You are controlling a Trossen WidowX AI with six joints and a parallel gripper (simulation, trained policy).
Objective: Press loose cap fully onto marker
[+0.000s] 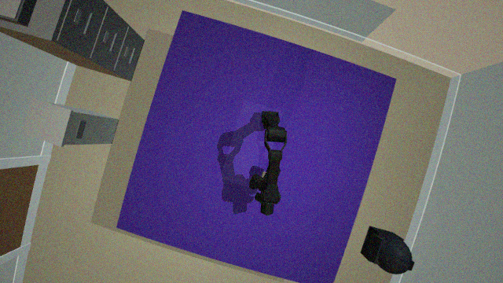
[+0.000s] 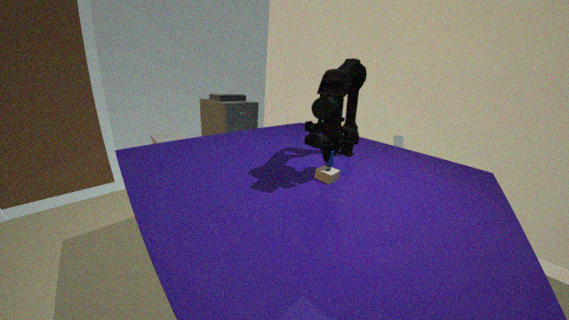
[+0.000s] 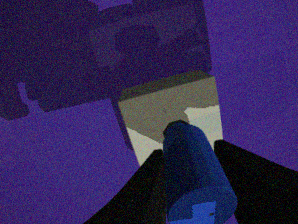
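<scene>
My gripper tip is now 10 mm below the blue marker cap. The rest, counted from my gripper tip: tan holder block: 50 mm below, 10 mm to the left.
</scene>
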